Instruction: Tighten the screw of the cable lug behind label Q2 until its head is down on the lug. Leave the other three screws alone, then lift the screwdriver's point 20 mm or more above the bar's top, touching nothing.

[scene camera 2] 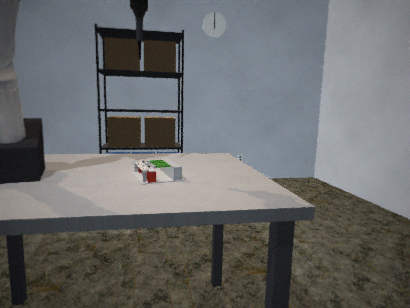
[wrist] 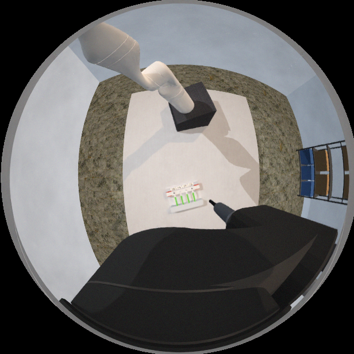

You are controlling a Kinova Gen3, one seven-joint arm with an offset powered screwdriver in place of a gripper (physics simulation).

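My screwdriver [scene camera 2: 139, 50] [wrist: 213, 203] points down and hangs high above the table in the scene view, its point touching nothing. In the wrist view its point shows right of the terminal assembly. It has no fingers to read as open or shut. The bar [wrist: 183, 192] is pale with red ends and small dark marks; its red end [scene camera 2: 151, 176] shows in the scene view. Green cables [scene camera 2: 160, 163] [wrist: 188, 199] run from the bar to a pale block [scene camera 2: 176, 173] [wrist: 187, 206]. Label Q2, the lugs and screw heads are too small to tell apart.
The assembly lies on the pale table [scene camera 2: 210, 195] [wrist: 150, 165]. The arm's black base [scene camera 2: 22, 155] [wrist: 195, 118] stands on the table, well apart from the assembly. A shelf rack [scene camera 2: 140, 74] with brown boxes stands behind; blue bins [wrist: 306, 172] show in the wrist view.
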